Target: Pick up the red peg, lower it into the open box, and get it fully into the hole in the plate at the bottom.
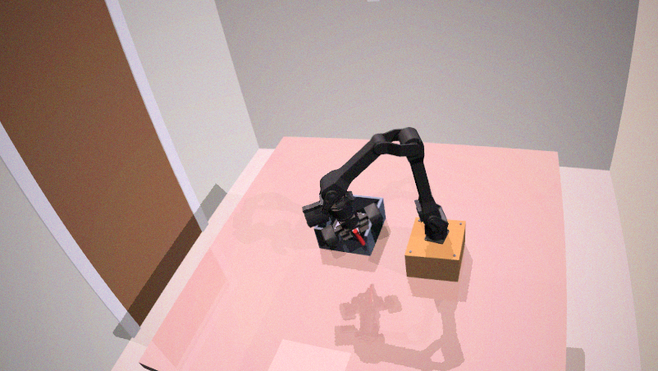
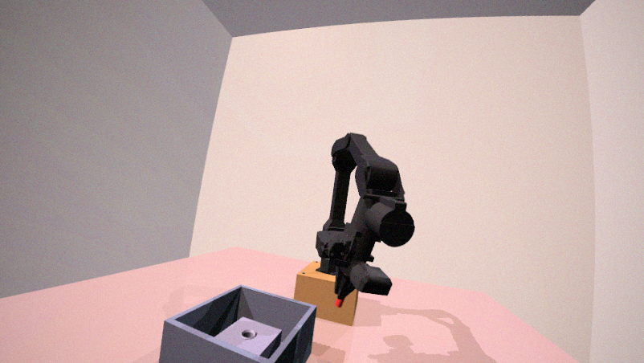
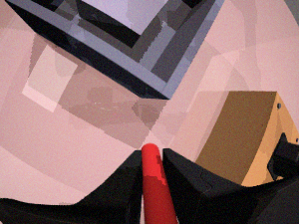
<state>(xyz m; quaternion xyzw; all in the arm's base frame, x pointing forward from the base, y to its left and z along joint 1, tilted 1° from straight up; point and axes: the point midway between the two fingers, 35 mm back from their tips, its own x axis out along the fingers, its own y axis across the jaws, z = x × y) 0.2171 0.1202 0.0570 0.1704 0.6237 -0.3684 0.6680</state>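
The pale plate is 11 cm ahead of my gripper tip, 12 cm to the right of it and 8 cm below it. Round my gripper tip: grey-blue box: 11 cm ahead, 12 cm to the right, 10 cm below; then red peg: 1 cm to the left, 2 cm above.
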